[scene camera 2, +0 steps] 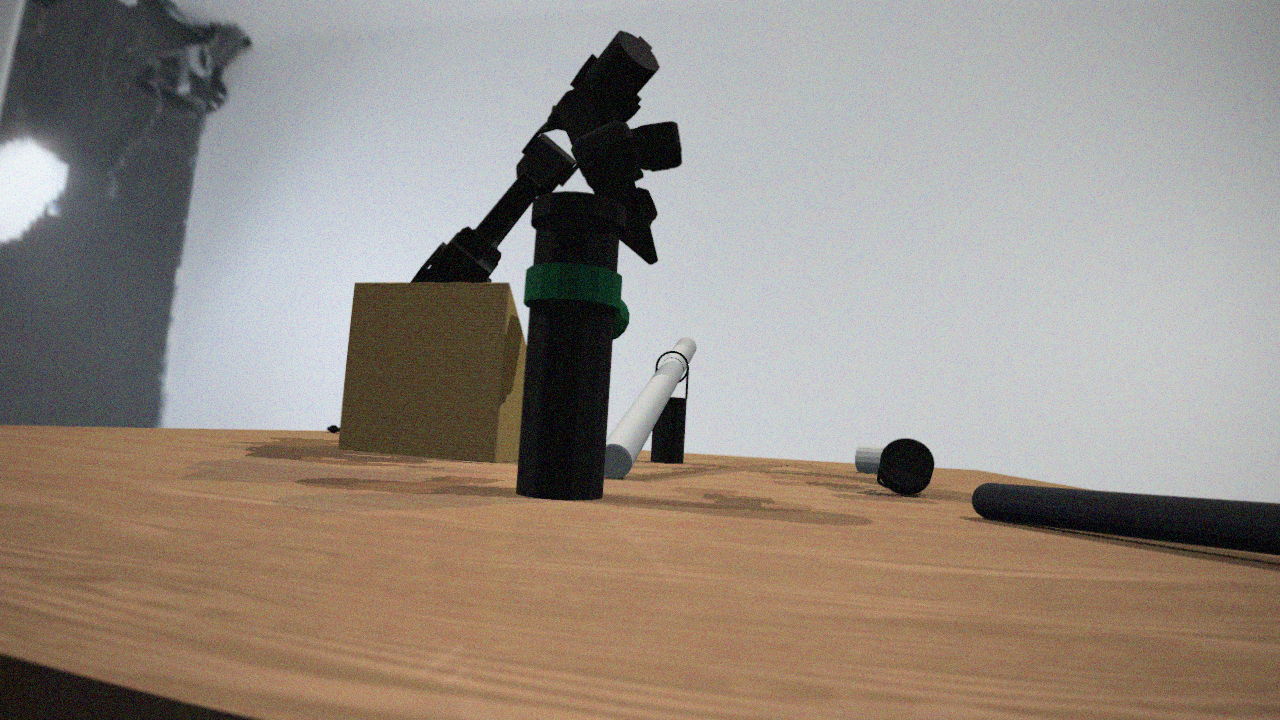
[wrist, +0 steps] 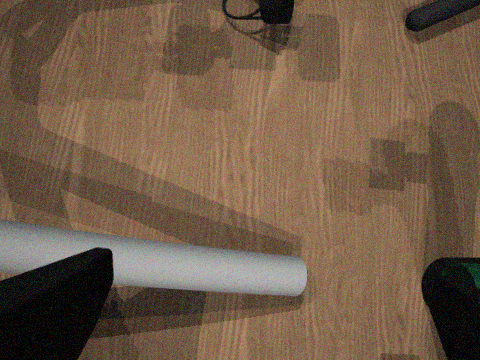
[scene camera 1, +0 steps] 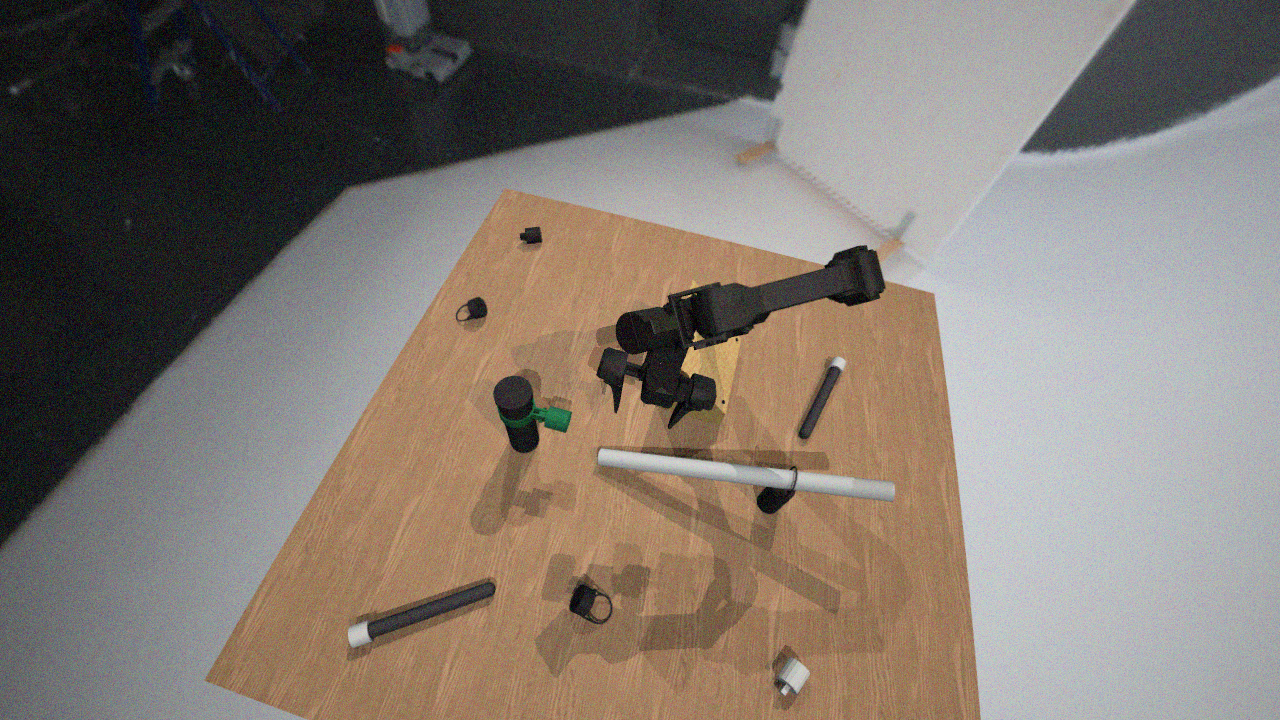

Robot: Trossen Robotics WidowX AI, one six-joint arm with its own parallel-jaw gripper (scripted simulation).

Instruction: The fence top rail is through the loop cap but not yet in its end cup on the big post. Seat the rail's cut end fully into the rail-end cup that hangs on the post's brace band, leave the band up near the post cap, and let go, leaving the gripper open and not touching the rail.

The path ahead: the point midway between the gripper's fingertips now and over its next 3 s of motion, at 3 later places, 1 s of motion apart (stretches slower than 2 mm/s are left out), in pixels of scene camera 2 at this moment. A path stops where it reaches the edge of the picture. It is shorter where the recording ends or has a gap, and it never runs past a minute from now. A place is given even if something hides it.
The gripper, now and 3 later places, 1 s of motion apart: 647, 247; 642, 316; 638, 381; 637, 423
